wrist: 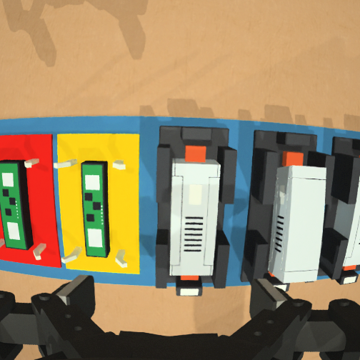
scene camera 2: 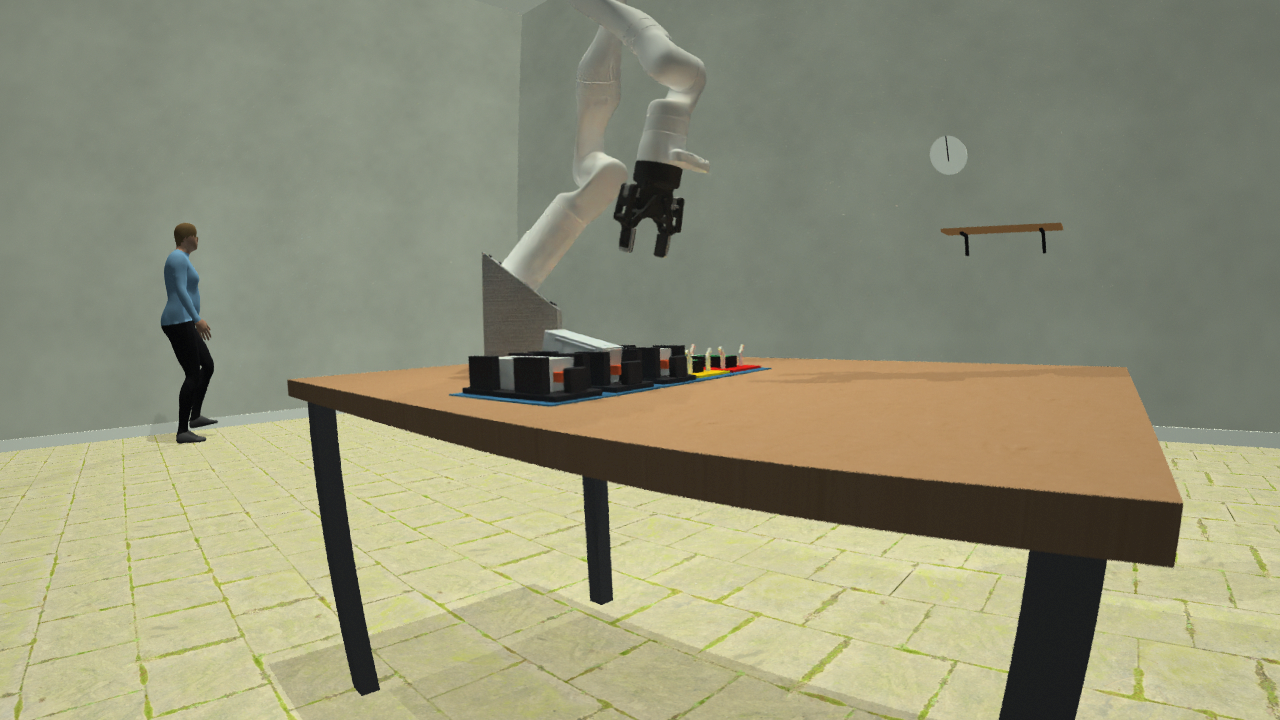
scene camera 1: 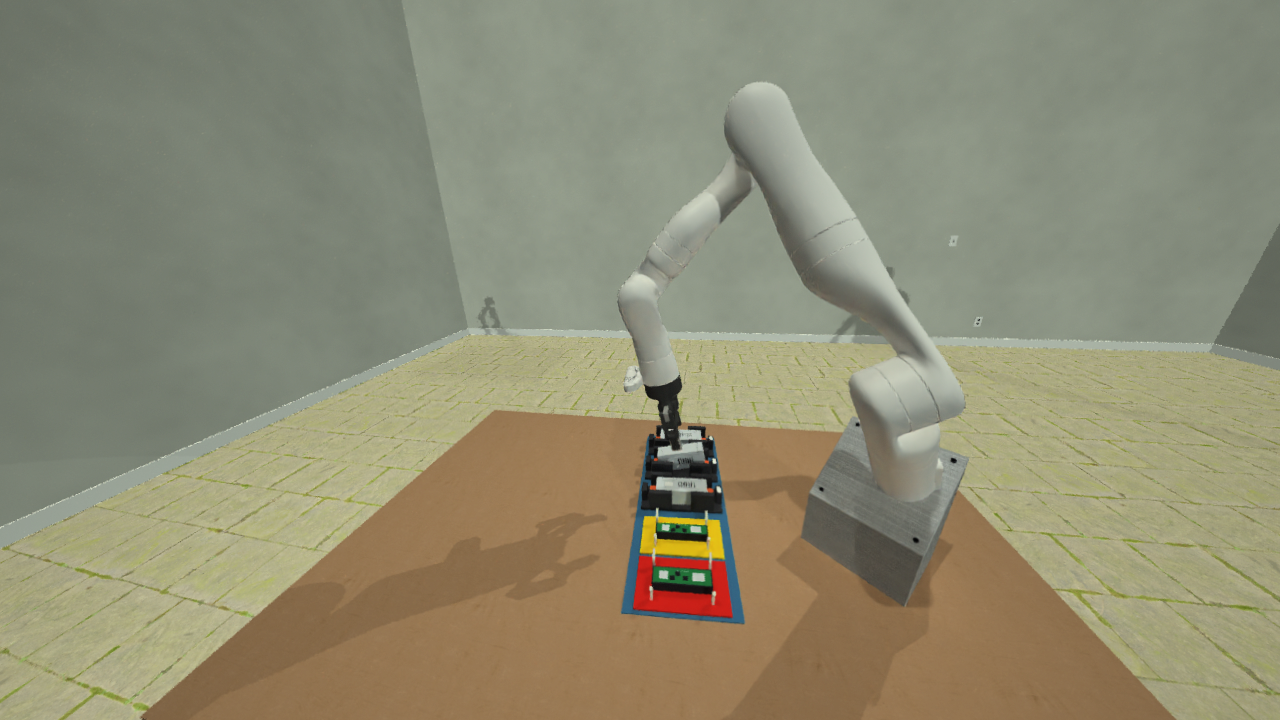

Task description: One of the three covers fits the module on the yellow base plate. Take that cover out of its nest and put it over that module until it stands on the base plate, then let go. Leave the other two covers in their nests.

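Seen in the pictures: gripper, fingertip midpoint: (scene camera 2: 643,254) (scene camera 1: 677,437); arm's base at its link origin: (scene camera 2: 519,278) (scene camera 1: 902,475).
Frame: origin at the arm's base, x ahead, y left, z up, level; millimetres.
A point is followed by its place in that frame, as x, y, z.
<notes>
My gripper (scene camera 1: 675,445) {420, 5, 7} (scene camera 2: 644,249) {420, 5, 7} (wrist: 171,296) is open and empty, high above the row of nests. The cover nearest the yellow base plate (scene camera 1: 684,549) {375, 117, -185} (wrist: 125,200) is a light grey cover (scene camera 1: 691,484) {392, -27, -141} (wrist: 194,205) and sits level in its nest. The middle cover (scene camera 1: 682,454) {434, -112, -124} (scene camera 2: 581,342) {467, -144, -125} (wrist: 300,225) lies askew in its nest, rolled to one side, with one end raised above the nest walls. The far cover (scene camera 1: 684,436) {453, -222, -141} (wrist: 354,235) is in its nest, partly cut off in the wrist view. The green module (scene camera 1: 682,531) {386, 91, -166} (wrist: 95,210) on the yellow plate is uncovered.
A red base plate (scene camera 1: 680,605) {357, 230, -185} (wrist: 42,200) with another uncovered green module (scene camera 1: 682,578) {362, 195, -165} (wrist: 15,205) lies beside the yellow one. Thin pale posts stand around both modules. Black nest walls with orange blocks flank the covers. A person (scene camera 2: 181,286) stands beyond the table.
</notes>
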